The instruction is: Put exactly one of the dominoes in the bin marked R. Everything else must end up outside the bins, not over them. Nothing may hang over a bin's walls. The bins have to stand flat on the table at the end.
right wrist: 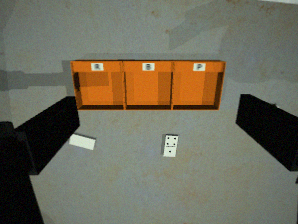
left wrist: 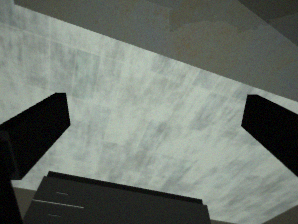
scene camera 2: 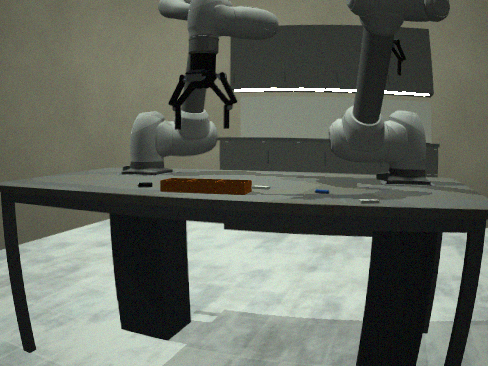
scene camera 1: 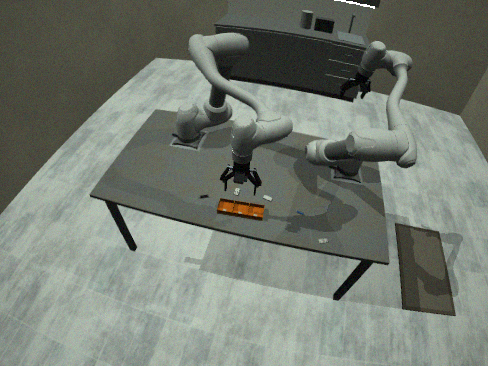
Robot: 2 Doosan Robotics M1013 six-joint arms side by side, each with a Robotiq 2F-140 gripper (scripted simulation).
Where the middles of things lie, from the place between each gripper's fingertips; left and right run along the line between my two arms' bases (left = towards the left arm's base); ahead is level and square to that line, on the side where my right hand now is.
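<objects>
My right gripper [scene camera 2: 201, 128] is now 1 cm past the orange bin row [scene camera 2: 184, 185], 1 cm to the right of it and 17 cm above it. Counted from my left hand, the row is 52 cm to the right of it, 70 cm ahead of it and 45 cm below it.
</objects>
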